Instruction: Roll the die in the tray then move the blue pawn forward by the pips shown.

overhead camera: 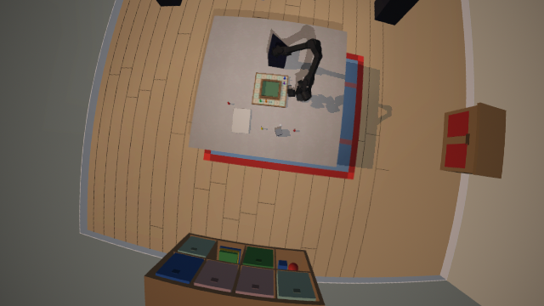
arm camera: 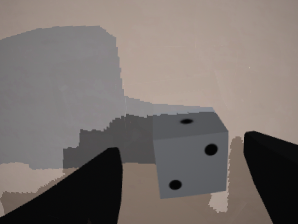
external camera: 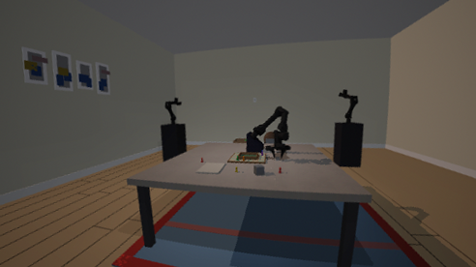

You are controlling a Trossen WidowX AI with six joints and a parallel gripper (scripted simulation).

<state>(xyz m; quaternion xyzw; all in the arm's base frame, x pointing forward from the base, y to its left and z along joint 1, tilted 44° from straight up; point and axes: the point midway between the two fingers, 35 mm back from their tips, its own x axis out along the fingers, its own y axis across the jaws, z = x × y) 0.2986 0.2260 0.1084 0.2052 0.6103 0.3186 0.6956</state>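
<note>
Now: gripper tip 14 cm past the blue pawn, 13 cm to the left of it and 2 cm below it. The rest, counted from my gripper tip: die right at my gripper tip; green tray 24 cm to the right, 2 cm behind; grey block 33 cm ahead, 12 cm to the right, 1 cm above.
</note>
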